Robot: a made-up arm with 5 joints.
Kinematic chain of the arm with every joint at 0, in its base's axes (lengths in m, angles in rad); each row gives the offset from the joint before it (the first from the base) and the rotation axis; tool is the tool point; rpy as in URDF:
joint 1: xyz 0 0 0.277 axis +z
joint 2: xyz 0 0 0 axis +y
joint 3: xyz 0.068 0 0.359 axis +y
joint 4: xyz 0.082 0 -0.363 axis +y
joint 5: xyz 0.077 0 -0.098 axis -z
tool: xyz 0 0 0 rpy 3.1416 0 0
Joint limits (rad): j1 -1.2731..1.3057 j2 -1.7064..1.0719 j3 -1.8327..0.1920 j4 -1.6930..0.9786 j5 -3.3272..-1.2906
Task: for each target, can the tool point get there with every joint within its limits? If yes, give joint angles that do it. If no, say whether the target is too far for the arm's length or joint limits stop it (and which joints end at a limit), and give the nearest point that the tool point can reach.
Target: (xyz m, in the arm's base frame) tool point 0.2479 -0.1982 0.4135
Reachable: yes | joints -0.6745 -0.5645 -0.4012 0.6014 -3.1084
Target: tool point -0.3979 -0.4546 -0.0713
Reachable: no: joint limits stop it (at a limit: joint 1) | nearest point 0.0932 -0.3039 -0.0713 | short by 0.514 m
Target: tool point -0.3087 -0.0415 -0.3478
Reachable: no: joint limits stop it (at a limit: joint 1, joint 2) | nearest point 0.0327 -0.1065 -0.0479 | short by 0.459 m
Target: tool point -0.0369 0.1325 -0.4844
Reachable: no: joint limits stop it (at a limit: joint 1, joint 2) | nearest point 0.0580 0.2138 -0.0914 | short by 0.412 m
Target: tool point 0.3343 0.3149 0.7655
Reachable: yes | joints 0.7554 -0.2463 -1.3732 0.5193 -2.9920
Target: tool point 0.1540 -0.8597 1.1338
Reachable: no: too far | nearest point 0.1646 -0.5364 0.8315 | short by 0.443 m
